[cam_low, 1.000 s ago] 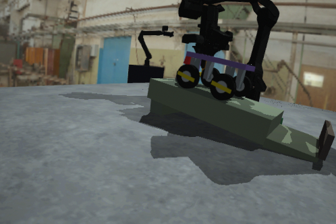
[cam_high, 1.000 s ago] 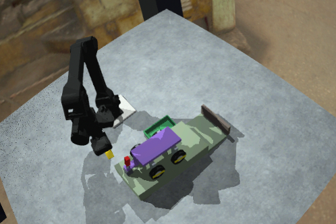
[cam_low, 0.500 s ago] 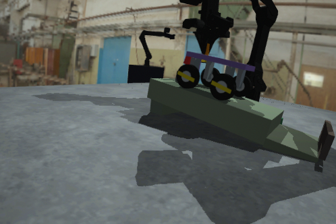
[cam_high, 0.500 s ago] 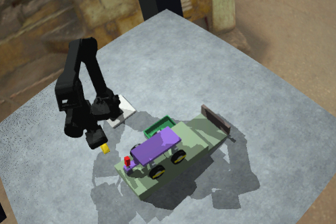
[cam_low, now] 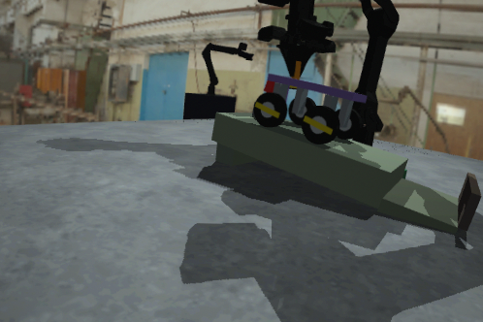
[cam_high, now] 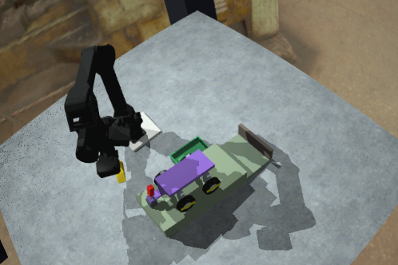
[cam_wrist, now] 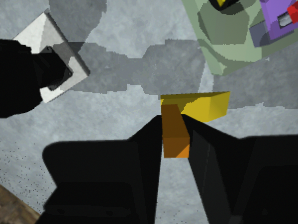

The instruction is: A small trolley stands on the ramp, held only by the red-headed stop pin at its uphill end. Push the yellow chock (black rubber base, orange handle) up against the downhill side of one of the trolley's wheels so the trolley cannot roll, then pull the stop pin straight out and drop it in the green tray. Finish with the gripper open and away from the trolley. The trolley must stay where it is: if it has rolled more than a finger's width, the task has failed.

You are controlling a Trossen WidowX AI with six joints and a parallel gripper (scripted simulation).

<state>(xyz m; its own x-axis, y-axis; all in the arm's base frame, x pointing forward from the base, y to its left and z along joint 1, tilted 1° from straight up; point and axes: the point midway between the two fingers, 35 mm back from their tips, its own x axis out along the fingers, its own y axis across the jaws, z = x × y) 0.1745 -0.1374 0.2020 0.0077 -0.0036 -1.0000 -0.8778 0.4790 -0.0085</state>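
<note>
Now: gripper tip 2 cm short of the yellow chock, 1 cm to the left of it and 1 cm above it. Also, from my gripper tip: green tray: 4 cm ahead, 22 cm to the left, 18 cm below; then red-headed stop pin: 13 cm ahead, 1 cm to the left, 5 cm below; then purple trolley: 16 cm ahead, 11 cm to the left, 6 cm below.
</note>
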